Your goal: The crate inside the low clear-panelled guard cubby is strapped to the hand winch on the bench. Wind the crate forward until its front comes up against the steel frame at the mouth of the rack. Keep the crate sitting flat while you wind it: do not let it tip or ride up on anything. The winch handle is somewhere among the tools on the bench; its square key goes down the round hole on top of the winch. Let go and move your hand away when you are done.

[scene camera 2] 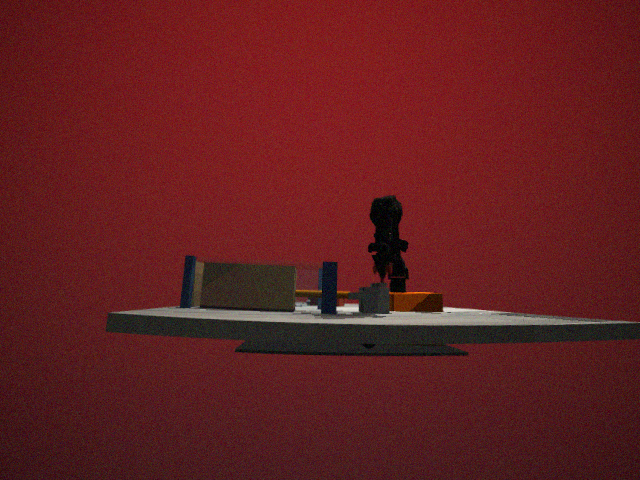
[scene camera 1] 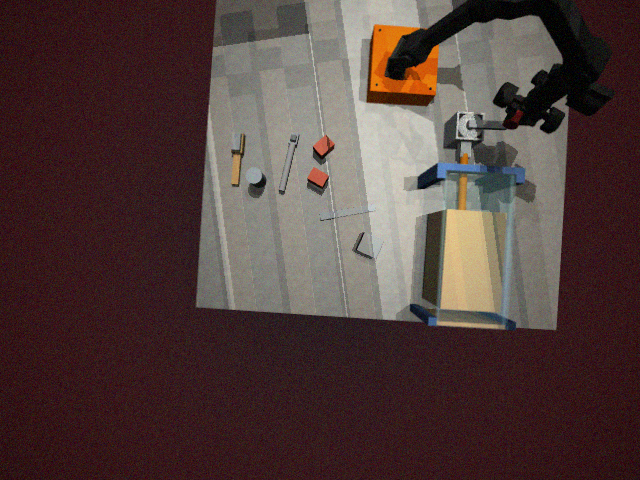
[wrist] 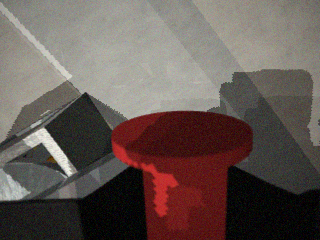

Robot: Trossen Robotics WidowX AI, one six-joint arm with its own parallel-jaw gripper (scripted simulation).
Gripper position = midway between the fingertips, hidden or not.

Observation:
I see my gripper (scene camera 1: 507, 122), a red knob (wrist: 185, 155) and a winch (scene camera 1: 457, 123).
My gripper is seen too in scene camera 2 (scene camera 2: 382, 278) and in the wrist view (wrist: 176, 165). The winch is seen too in scene camera 2 (scene camera 2: 375, 300).

